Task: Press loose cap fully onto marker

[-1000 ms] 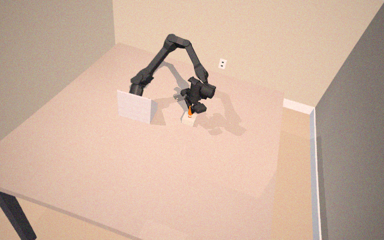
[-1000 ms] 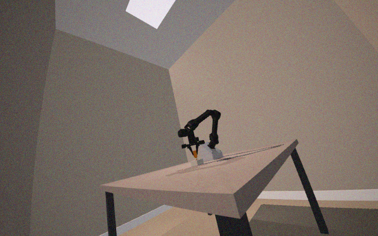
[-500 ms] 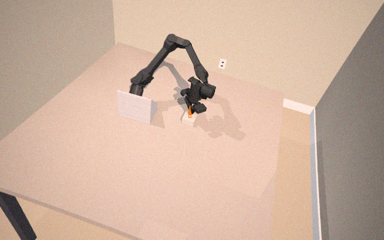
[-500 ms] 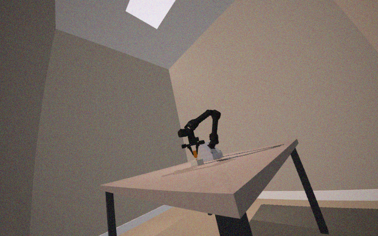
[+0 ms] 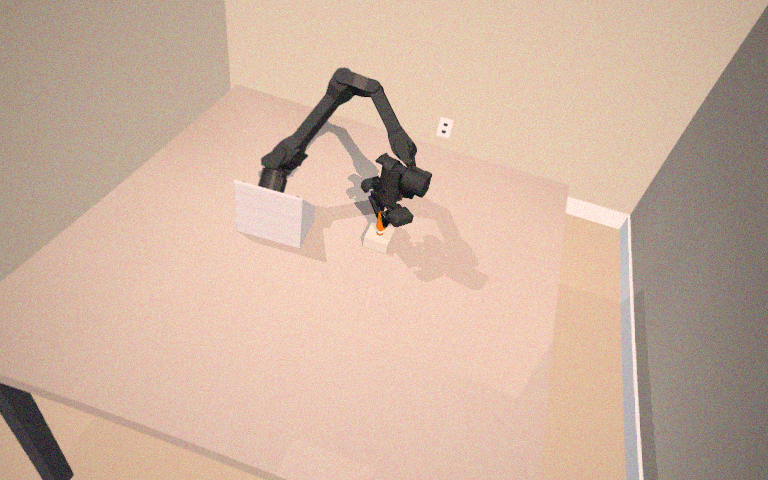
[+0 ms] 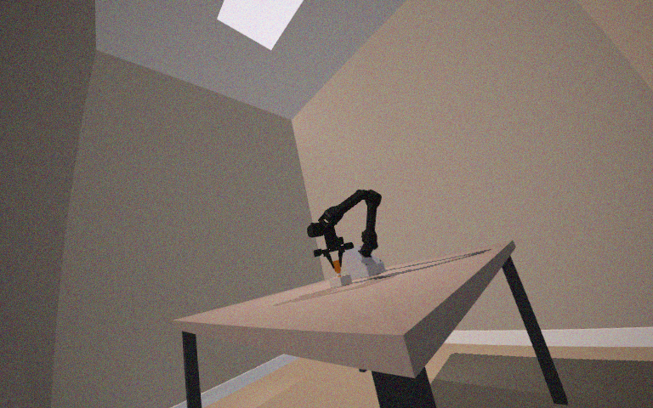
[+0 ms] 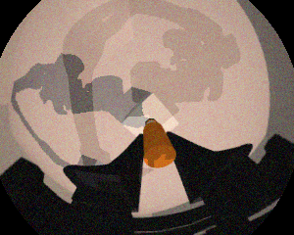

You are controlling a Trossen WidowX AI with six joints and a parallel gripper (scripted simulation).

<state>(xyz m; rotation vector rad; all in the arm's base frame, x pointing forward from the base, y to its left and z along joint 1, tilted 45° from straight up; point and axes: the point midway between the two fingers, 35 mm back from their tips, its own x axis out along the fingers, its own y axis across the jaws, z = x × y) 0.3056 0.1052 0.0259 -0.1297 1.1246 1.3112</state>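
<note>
The orange cap lies 1 cm above my gripper tip. Round my gripper tip: holder block 6 cm below.
</note>
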